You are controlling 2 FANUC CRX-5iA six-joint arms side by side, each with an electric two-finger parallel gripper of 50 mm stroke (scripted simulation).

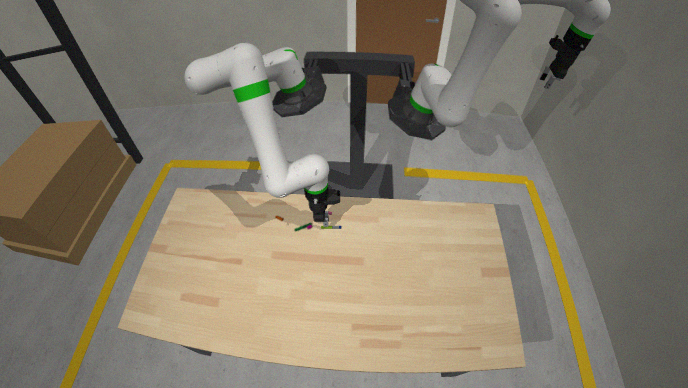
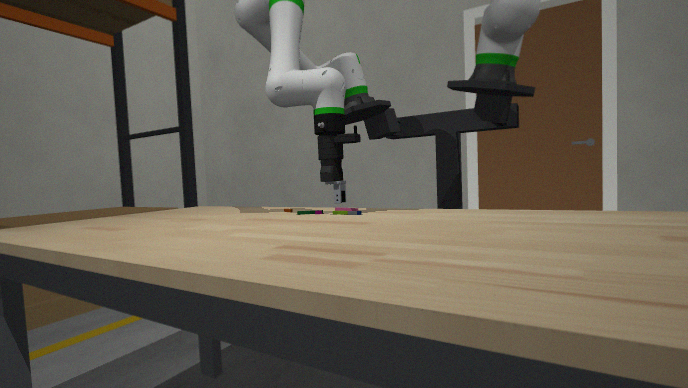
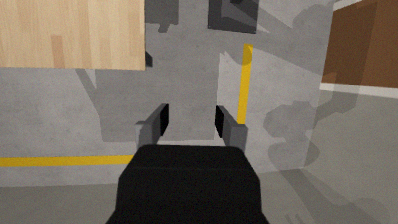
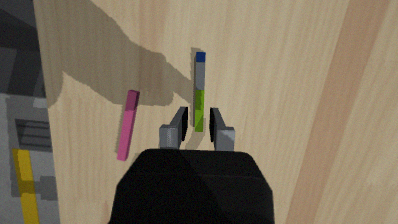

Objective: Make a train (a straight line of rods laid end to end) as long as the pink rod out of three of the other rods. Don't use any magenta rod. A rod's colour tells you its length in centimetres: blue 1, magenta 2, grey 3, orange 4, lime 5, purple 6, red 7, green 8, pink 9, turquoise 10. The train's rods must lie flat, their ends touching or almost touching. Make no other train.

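Observation:
Image 2 shows my right gripper (image 2: pixel 340 202). Image 3 shows my left gripper (image 3: pixel 192 114); the pink rod is out of frame in image 3. Visible in image 4 are the pink rod (image 4: pixel 133 96) and my right gripper (image 4: pixel 198 117).

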